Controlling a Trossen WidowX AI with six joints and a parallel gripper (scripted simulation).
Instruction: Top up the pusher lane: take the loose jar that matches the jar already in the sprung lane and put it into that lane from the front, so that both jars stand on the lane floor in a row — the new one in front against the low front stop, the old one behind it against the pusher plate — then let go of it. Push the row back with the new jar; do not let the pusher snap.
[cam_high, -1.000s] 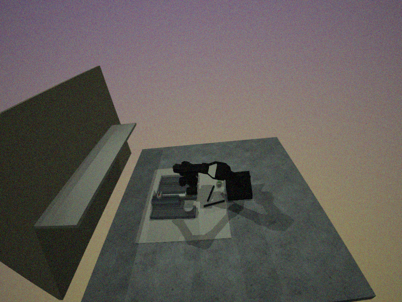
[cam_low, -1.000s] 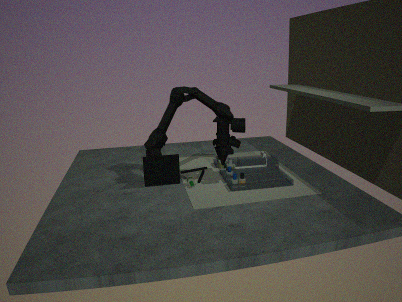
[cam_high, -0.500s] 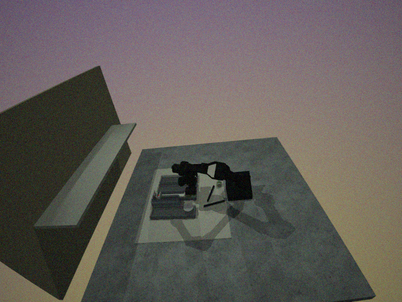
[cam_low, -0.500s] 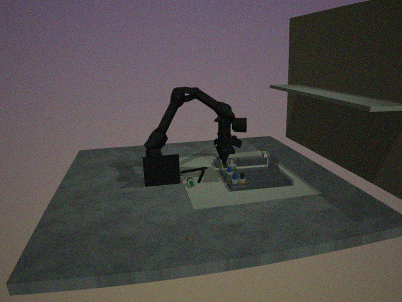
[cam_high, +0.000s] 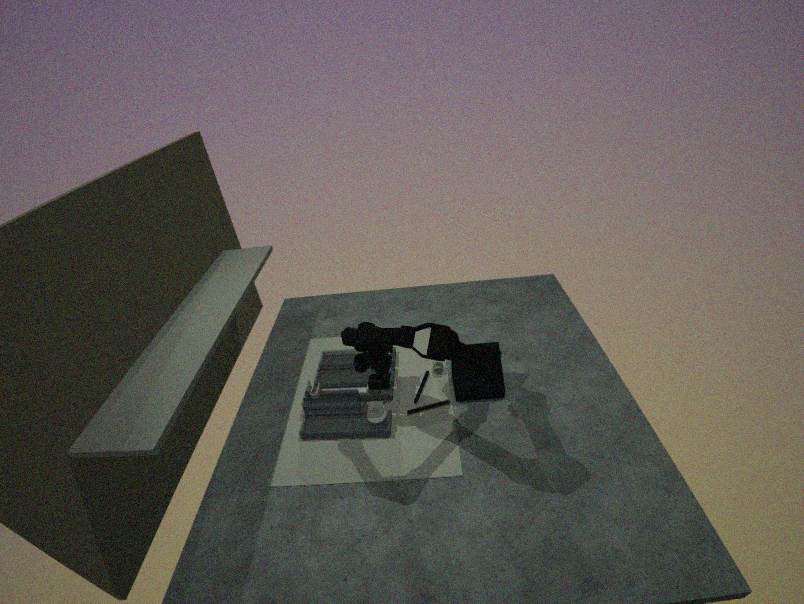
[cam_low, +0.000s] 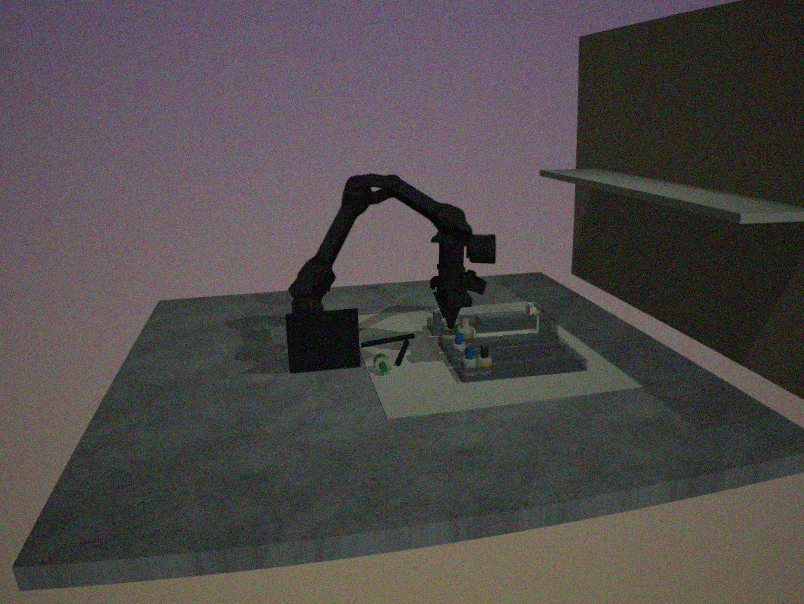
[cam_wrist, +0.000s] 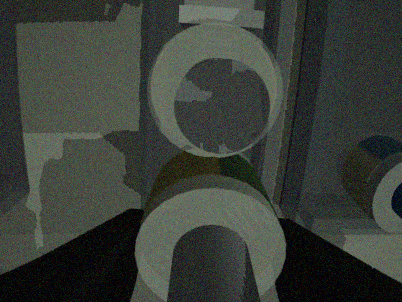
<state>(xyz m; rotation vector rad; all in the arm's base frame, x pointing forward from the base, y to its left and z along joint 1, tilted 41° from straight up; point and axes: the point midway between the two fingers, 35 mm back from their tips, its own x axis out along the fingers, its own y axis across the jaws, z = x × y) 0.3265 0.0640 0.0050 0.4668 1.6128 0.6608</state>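
Now: the pale mat 6 cm below my gripper tip and 6 cm ahead of it. From my gripper tip the other things lie so: wall shelf (51 cm ahead, 31 cm above, 6 cm to the left).
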